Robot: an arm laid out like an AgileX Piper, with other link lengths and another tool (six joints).
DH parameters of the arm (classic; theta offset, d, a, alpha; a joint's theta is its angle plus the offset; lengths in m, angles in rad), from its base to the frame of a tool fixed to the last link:
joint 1: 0 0.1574 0 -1.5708
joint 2: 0.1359 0 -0.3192 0
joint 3: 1.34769 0 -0.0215 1.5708
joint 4: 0 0.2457 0 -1.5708
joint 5: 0 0 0 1.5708
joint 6: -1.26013 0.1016 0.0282 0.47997
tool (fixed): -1.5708 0.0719 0 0
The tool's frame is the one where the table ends.
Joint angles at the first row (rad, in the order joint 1, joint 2, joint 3, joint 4, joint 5, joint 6):
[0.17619, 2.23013, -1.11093, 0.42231, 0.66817, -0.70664]
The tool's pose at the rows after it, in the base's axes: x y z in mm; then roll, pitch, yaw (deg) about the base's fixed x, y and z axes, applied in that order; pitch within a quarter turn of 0, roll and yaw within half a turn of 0:
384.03 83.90 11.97 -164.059 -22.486 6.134
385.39 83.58 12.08 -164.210 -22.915 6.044
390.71 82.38 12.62 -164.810 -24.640 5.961
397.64 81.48 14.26 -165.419 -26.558 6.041
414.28 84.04 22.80 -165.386 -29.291 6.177
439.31 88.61 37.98 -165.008 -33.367 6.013
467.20 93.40 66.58 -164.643 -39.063 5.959
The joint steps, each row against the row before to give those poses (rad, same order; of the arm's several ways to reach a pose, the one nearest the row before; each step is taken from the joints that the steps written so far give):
[-0.00195, 0.00001, 0.00002, -0.00727, -0.00001, 0.00085]
[0.00000, 0.00000, -0.00004, -0.00003, -0.00821, 0.00095]
[-0.00001, 0.00000, 0.00002, -0.00109, -0.03209, -0.00003]
[0.00001, -0.00001, -0.00567, -0.00340, -0.02953, 0.00001]
[-0.00001, -0.00001, -0.04559, -0.00368, -0.00220, -0.00002]
[0.00001, 0.00001, -0.07366, 0.00001, 0.00248, 0.00001]
[0.00000, -0.02145, -0.07925, -0.00333, 0.00127, 0.00003]

